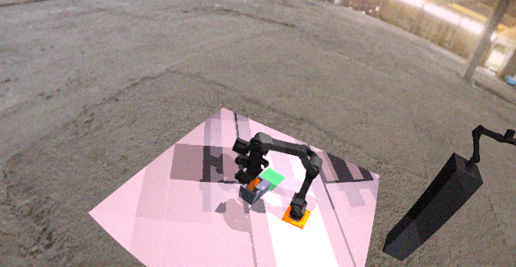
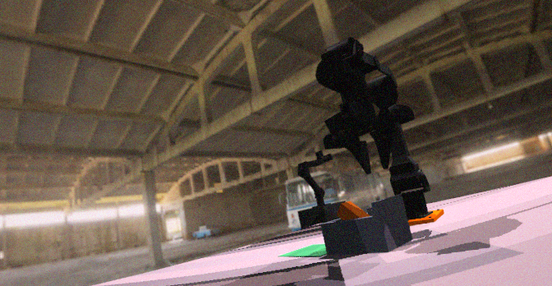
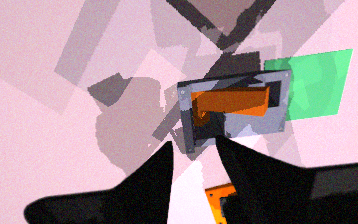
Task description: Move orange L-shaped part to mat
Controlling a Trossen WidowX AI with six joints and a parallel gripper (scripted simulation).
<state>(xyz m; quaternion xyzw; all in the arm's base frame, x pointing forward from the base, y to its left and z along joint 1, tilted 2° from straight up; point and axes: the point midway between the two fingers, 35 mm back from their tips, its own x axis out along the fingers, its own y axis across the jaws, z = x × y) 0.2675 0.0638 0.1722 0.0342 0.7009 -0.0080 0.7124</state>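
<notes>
My gripper tip is 1 cm past the orange L-shaped part, 4 cm to the left of it and 10 cm above it. Also, from my gripper tip: green mat (2 cm behind, 22 cm to the right, 16 cm below).
</notes>
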